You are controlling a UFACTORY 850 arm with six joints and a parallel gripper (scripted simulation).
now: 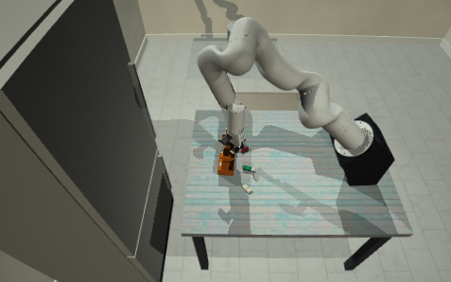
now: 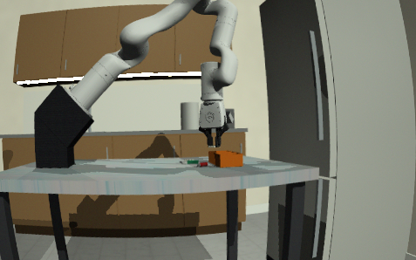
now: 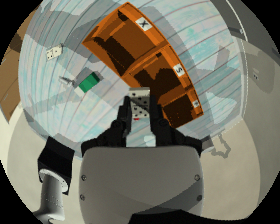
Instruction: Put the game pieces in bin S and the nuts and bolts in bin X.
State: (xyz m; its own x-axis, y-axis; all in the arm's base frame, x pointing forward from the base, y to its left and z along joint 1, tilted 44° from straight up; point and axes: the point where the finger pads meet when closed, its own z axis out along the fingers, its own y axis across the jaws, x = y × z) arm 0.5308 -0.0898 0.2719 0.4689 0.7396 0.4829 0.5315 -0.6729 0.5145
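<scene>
Right now my hand is 7 cm above the orange bin, 4 cm short of it and 1 cm to the left of it. Also, from my hand: bolt 13 cm to the left, 11 cm behind, 8 cm below; red piece 8 cm below, 6 cm behind, 5 cm to the right; green piece 9 cm behind, 8 cm to the left, 8 cm below.
</scene>
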